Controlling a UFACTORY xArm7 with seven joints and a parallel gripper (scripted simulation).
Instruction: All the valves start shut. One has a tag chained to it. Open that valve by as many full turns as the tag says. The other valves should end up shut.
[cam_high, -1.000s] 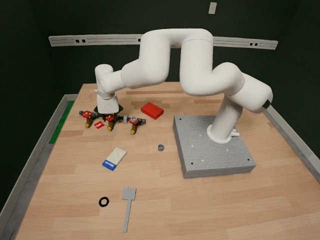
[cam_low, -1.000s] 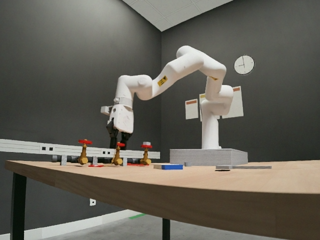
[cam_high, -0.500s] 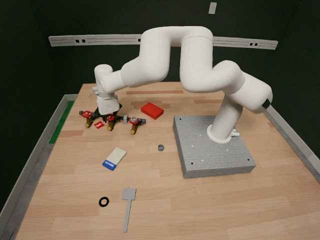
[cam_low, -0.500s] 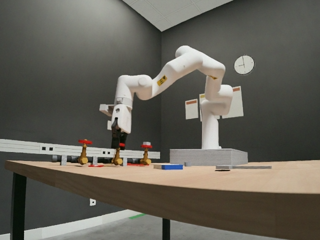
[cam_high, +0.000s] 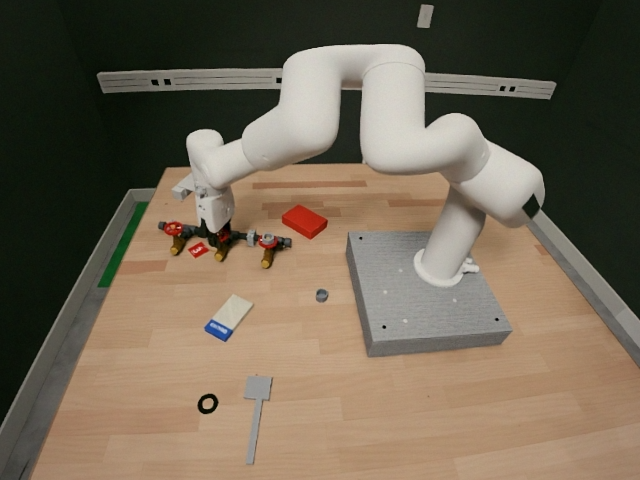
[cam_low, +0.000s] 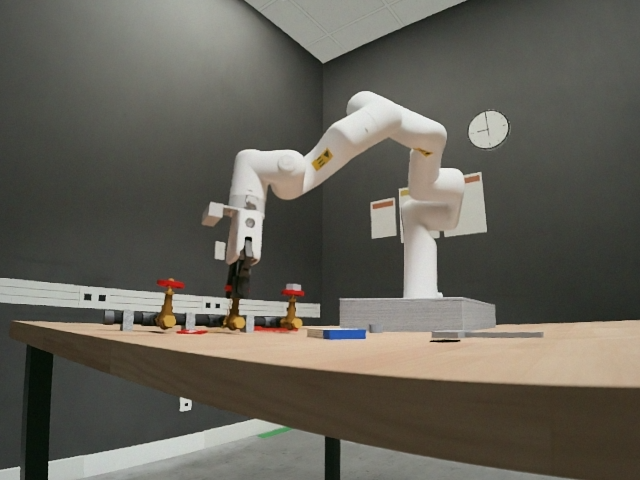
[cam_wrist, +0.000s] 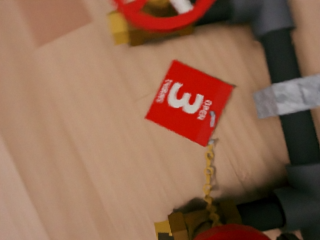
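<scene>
My hand is 80 mm short of the red tag, 80 mm above it and 20 mm to the left of it. The rest, counted from my hand: blue box 200 mm to the left, 80 mm below, 80 mm behind; red block 200 mm behind, 170 mm to the right, 70 mm below; grey cap 130 mm behind, 10 mm to the left, 10 mm above.
</scene>
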